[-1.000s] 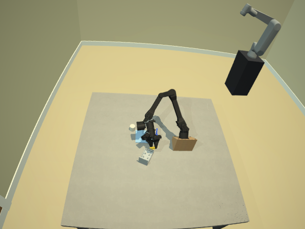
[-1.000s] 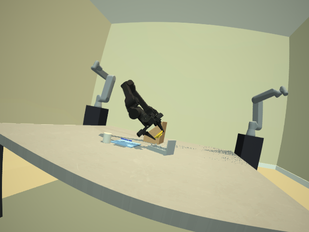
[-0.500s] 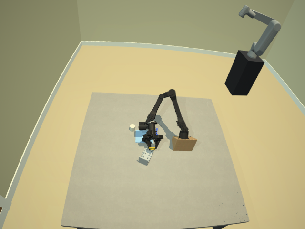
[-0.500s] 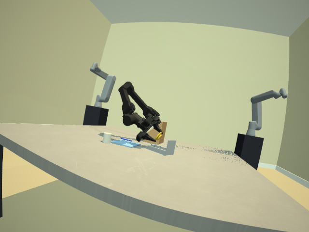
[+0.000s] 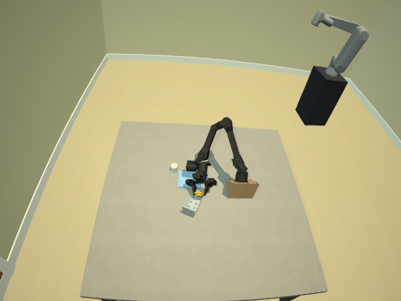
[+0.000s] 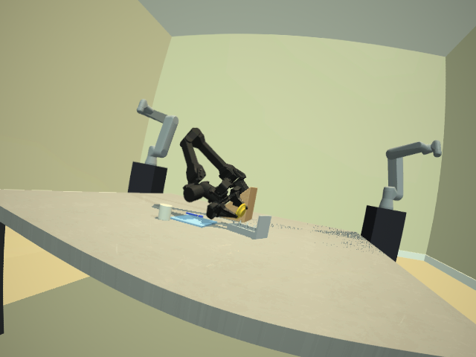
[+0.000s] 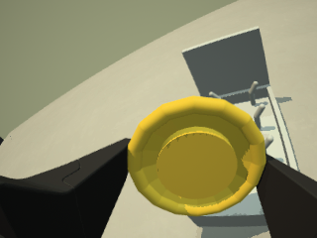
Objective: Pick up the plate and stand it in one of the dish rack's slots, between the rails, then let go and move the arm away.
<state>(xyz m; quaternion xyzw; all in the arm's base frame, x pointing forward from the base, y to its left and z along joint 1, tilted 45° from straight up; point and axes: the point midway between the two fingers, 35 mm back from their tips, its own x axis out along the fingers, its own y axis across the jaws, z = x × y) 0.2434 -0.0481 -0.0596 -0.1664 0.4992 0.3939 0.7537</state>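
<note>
Right now my gripper tip is 40 mm short of the grey dish rack, 30 mm to the right of it and 40 mm above it. The rest, counted from my gripper tip: yellow plate (10 mm to the right); blue spoon (80 mm behind, 200 mm to the right, 60 mm below); light blue mat (30 mm ahead, 170 mm to the right, 60 mm below).
</note>
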